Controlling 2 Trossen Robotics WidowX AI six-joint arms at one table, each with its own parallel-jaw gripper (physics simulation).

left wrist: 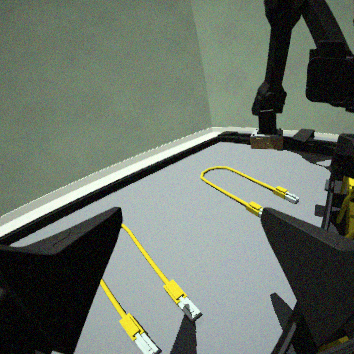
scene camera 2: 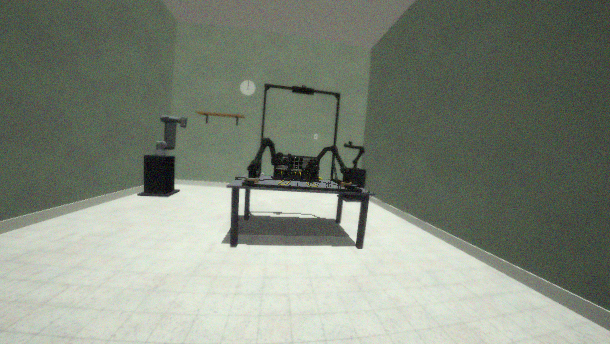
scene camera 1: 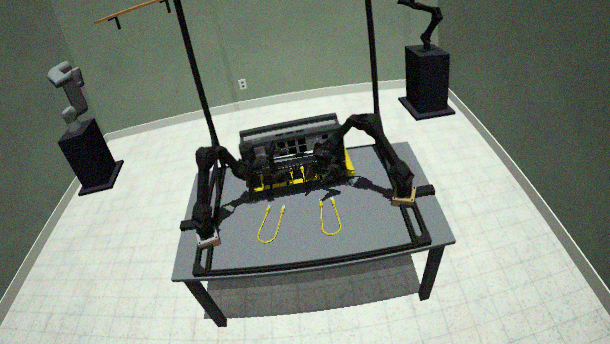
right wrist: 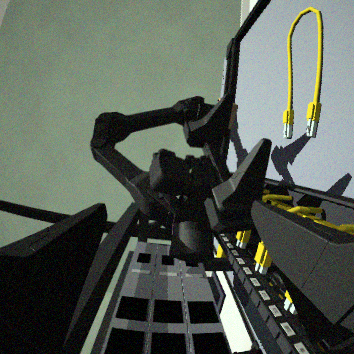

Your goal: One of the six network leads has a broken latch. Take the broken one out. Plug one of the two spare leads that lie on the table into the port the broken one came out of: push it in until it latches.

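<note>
One spare lead lies as a yellow U on the table, right of centre in scene camera 1. The other spare lead lies to its left there. Yellow network leads show at the port row of the dark rack unit; which latch is broken cannot be told. My left gripper is open and empty, above the table near the first spare lead. My right gripper is open and empty, high by the rack unit and its row of labelled ports. The arms partly hide the ports.
The grey table has a black frame rail along its front edge. Upright posts stand behind. A yellow part shows at the rack unit's right end. In the right wrist view the left arm reaches in close to the rack.
</note>
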